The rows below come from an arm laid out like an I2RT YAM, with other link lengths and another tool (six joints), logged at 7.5 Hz.
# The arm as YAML. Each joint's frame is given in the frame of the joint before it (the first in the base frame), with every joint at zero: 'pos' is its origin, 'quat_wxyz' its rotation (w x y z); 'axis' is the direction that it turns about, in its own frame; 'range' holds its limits. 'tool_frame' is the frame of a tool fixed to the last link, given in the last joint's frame.
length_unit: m
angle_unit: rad
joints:
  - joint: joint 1
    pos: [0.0, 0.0, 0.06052]
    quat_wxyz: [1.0, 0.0, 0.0, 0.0]
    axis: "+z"
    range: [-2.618, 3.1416]
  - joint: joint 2
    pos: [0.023, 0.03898, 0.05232]
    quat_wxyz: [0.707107, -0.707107, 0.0, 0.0]
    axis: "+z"
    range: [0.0, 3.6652]
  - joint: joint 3
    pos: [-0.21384, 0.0, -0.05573]
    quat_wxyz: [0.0, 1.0, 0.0, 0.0]
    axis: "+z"
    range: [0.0, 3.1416]
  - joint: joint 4
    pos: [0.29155, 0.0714, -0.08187]
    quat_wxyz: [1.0, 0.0, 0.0, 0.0]
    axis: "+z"
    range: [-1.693, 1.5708]
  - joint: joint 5
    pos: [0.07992, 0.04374, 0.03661]
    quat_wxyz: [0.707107, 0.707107, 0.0, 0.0]
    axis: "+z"
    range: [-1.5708, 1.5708]
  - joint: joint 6
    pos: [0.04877, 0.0, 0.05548]
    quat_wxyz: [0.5, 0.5, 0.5, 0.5]
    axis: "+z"
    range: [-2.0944, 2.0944]
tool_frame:
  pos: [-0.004, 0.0, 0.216]
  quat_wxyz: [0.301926, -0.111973, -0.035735, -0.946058]
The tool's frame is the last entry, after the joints.
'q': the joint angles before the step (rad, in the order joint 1, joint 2, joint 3, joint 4, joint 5, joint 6). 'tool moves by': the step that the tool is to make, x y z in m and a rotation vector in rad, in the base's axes. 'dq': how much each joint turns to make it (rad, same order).
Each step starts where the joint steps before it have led.
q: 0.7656, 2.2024, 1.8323, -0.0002, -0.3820, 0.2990
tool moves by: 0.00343, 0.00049, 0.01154, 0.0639, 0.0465, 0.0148
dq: -0.0227, 0.0098, 0.0076, 0.0387, -0.0622, 0.0662
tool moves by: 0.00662, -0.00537, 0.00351, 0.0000, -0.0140, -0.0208
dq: -0.0058, -0.0138, -0.0141, 0.0088, 0.0172, -0.0045
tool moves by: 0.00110, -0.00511, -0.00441, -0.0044, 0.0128, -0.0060
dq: -0.0069, -0.0102, -0.0194, -0.0011, -0.0026, 0.0052
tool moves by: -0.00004, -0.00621, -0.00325, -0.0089, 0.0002, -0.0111
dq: -0.0031, -0.0240, -0.0358, 0.0042, 0.0097, -0.0038
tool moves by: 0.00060, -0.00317, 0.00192, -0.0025, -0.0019, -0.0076
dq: -0.0016, -0.0146, -0.0124, -0.0028, 0.0067, -0.0010
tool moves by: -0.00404, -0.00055, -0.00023, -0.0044, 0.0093, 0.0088
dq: 0.0001, -0.0081, -0.0031, -0.0149, -0.0092, -0.0003
